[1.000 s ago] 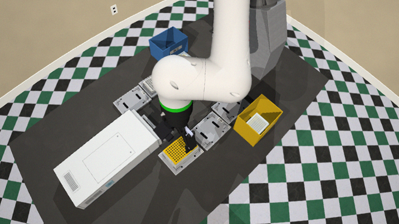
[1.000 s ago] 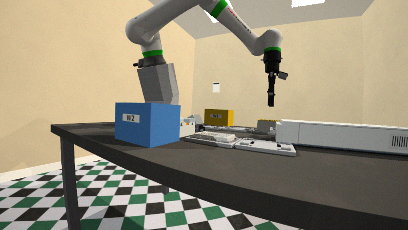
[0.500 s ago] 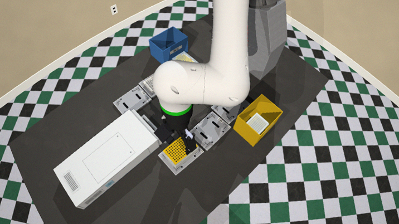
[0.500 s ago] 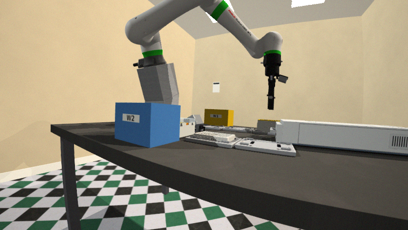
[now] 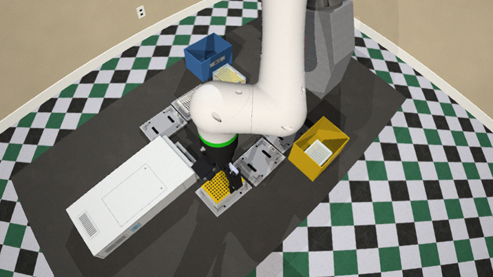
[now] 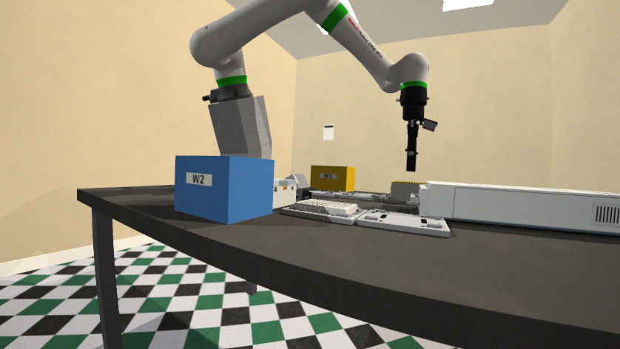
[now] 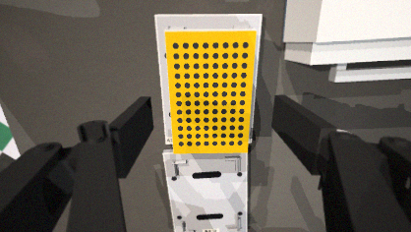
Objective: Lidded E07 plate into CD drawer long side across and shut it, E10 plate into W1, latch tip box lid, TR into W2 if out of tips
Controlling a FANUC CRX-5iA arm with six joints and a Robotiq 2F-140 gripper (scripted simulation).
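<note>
Now: the yellow tip rack TR 1 cm behind my hand, 1 cm to the right of it and 8 cm below it. The rest, counted from my hand: lid: 13 cm ahead, 19 cm to the right, 11 cm below; then black assay plate: 13 cm ahead, 19 cm to the right, 11 cm below; then nest N3: 17 cm behind, 1 cm to the left, 13 cm below.
</note>
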